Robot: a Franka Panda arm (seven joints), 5 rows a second.
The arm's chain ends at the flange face. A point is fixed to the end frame.
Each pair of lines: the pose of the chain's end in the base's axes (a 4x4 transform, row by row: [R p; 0 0 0 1], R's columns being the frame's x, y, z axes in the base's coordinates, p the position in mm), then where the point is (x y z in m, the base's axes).
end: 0.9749, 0.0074, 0.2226, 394.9; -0.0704, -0.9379, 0.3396, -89.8; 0.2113, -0.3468, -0.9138, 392.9; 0, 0, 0, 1
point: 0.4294 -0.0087 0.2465
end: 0.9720, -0.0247, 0.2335, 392.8; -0.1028, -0.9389, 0.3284, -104.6; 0.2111, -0.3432, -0.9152, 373.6; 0, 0, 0, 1
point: 0.4300 -0.0253 0.2269
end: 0.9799, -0.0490, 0.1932, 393.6; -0.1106, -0.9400, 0.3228, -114.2; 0.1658, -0.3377, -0.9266, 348.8; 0, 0, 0, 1
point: 0.4245 -0.0358 0.2001
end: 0.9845, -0.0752, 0.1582, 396.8; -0.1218, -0.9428, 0.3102, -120.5; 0.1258, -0.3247, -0.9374, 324.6; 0, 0, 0, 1
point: 0.4225 -0.0441 0.1739
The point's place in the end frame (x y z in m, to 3 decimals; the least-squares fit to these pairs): -0.003 -0.025 0.169
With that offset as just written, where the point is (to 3 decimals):
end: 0.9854, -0.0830, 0.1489, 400.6; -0.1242, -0.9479, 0.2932, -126.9; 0.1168, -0.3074, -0.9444, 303.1; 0, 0, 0, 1
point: 0.425 -0.053 0.151
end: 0.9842, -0.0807, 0.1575, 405.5; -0.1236, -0.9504, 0.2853, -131.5; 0.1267, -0.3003, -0.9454, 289.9; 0, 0, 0, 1
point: 0.431 -0.059 0.137
